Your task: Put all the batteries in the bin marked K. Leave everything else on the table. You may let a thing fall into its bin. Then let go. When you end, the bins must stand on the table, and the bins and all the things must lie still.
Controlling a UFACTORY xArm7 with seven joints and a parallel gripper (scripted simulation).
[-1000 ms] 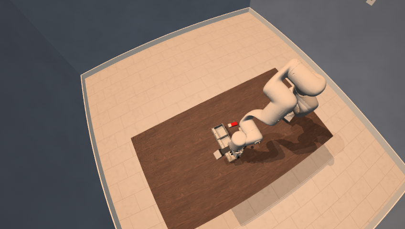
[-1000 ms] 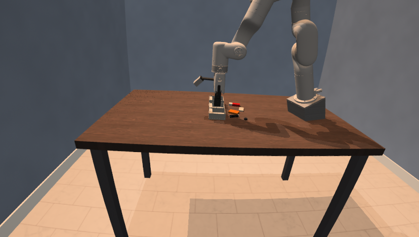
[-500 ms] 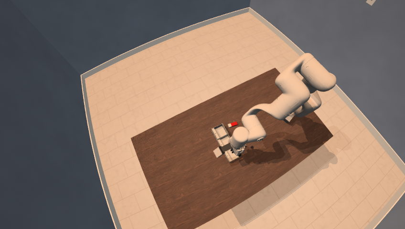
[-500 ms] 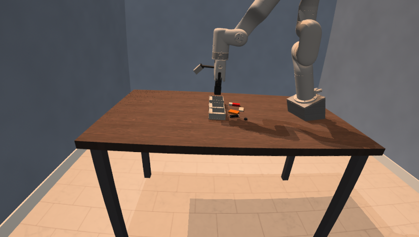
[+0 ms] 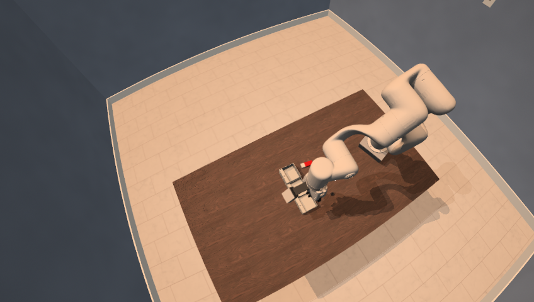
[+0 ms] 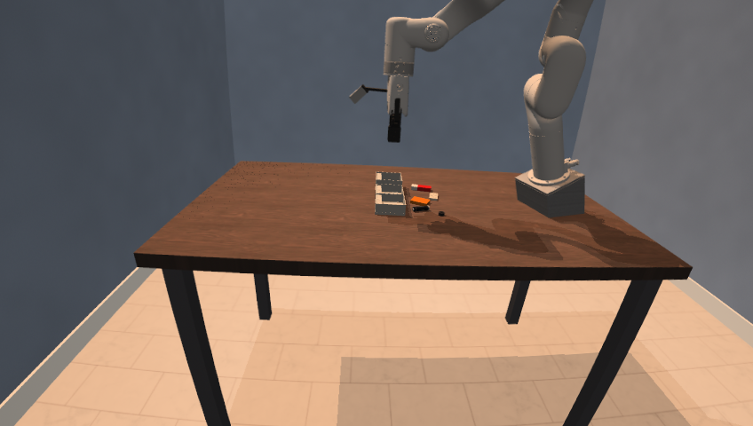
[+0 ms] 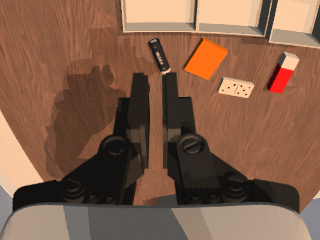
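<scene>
The black cylindrical battery lies 21 cm below my hand and 9 cm behind it. Round my hand: black button cell (21 cm below, 15 cm behind, 2 cm to the left); then orange block (21 cm below, 10 cm behind, 6 cm to the right); then bin marked K (20 cm below, 9 cm to the right).
</scene>
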